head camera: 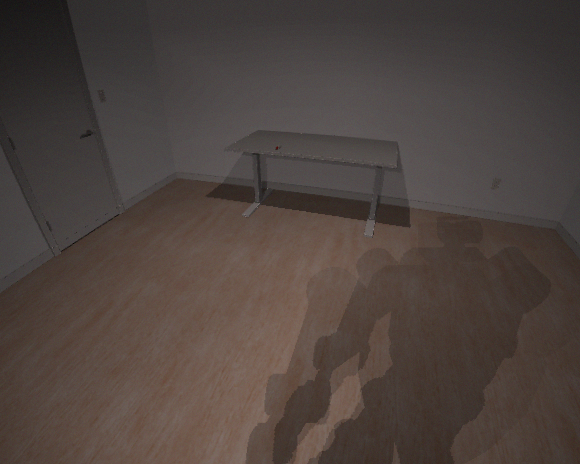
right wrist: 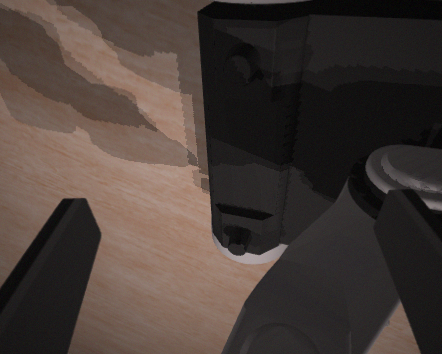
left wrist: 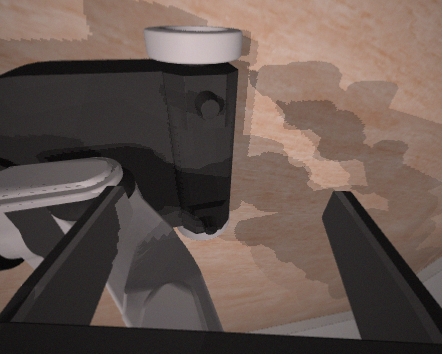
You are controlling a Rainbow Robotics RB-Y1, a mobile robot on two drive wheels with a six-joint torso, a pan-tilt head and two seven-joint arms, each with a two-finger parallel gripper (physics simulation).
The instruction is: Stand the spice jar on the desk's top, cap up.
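Frame: origin at the robot's base, x right, y ahead, z up, level; centimetres.
Seen in the pictures: left gripper, fingertip midpoint: (left wrist: pixel 225 201); right gripper, fingertip midpoint: (right wrist: pixel 235 212).
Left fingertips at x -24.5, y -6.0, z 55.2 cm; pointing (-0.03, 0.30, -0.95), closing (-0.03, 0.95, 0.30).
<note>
A point is followed by its place in that frame.
A tiny red thing (head camera: pixel 277 148) @[y 242.1, x -12.7, z 73.7 cm], which may be the spice jar, is on the desk's top (head camera: pixel 345 148) @[y 248.1, x 48.5, z 72.1 cm], near its front edge and left of the middle. It is too small to tell whether it stands or lies. The desk is across the room, against the far wall. My left gripper (left wrist: pixel 225 201) @[y -6.0, x -24.5, z 55.2 cm] is open and empty, over the robot's own base. My right gripper (right wrist: pixel 235 212) @[y -7.6, x 24.0, z 54.8 cm] is open and empty, also above the base and floor. Both grippers are far from the desk, and neither shows in the head view.
The desk stands on two grey legs (head camera: pixel 257 177) @[y 279.6, x -36.7, z 31.8 cm] (head camera: pixel 376 192) @[y 240.2, x 80.4, z 32.2 cm] with long feet. Wood floor (head camera: pixel 175 300) @[y 130.7, x -82.4, z 0.0 cm] lies between me and the desk, with my shadow on its right part. A closed door (head camera: pixel 50 110) @[y 224.9, x -203.0, z 119.2 cm] is at the left. The robot's dark base (left wrist: pixel 200 150) @[y -1.2, x -5.7, z 19.1 cm] (right wrist: pixel 245 125) @[y 0.1, x 6.7, z 19.1 cm] shows below both wrists.
</note>
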